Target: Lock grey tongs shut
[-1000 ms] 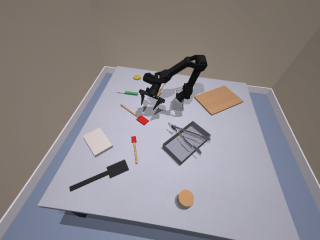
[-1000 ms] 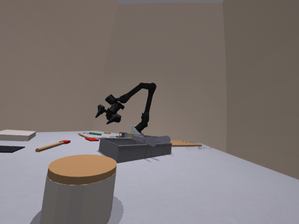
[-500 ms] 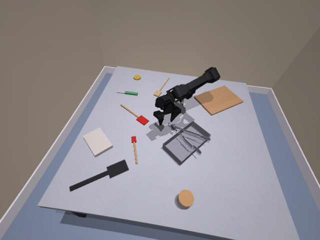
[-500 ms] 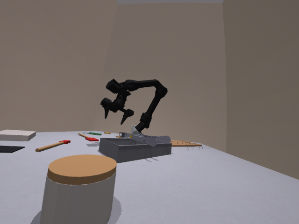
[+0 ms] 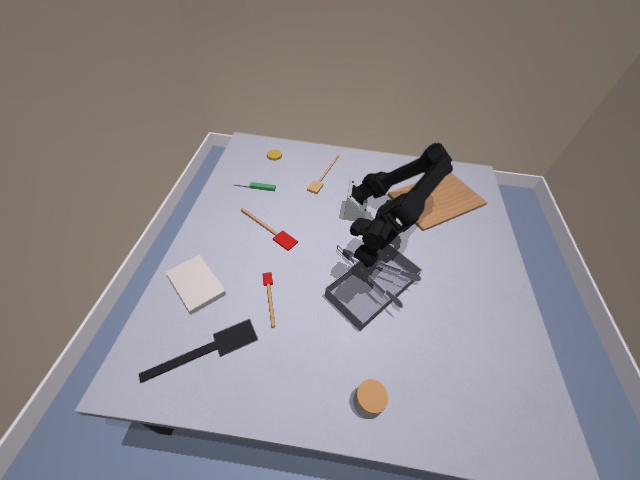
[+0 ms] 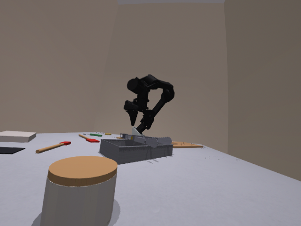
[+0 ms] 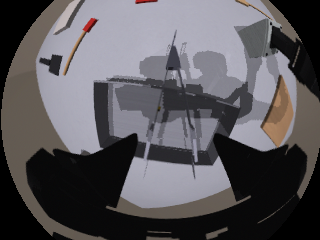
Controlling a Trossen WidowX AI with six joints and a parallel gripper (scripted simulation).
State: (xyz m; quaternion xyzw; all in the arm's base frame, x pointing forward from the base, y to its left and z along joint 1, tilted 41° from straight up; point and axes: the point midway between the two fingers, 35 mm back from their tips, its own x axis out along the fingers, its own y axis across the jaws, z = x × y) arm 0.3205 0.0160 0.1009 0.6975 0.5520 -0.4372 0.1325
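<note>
The roasting tin lies 100 mm below my gripper tip, 30 mm ahead of it and 20 mm to the left of it. Also, from my gripper tip: wooden board (480 mm behind, 270 mm to the left, 120 mm below); red spatula (380 mm to the right, 140 mm behind, 120 mm below); black spatula (440 mm to the right, 340 mm ahead, 120 mm below).
</note>
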